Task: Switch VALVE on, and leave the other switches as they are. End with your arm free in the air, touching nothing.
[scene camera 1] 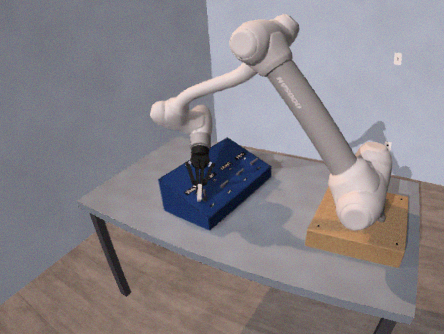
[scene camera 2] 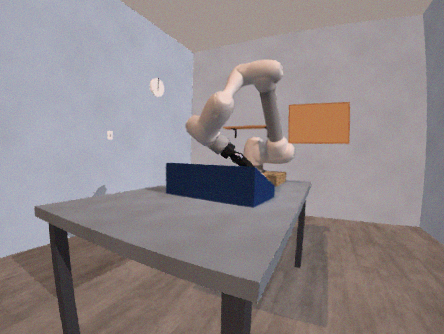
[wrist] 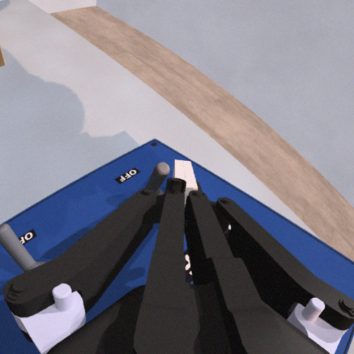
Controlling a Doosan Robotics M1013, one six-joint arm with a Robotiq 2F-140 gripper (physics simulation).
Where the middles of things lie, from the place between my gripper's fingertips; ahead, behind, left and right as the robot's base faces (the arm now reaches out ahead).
Scene:
Now: the blue switch panel [scene camera 1: 179, 196] 3 cm ahead of my hand, 22 cm to the right of it and 2 cm below it.

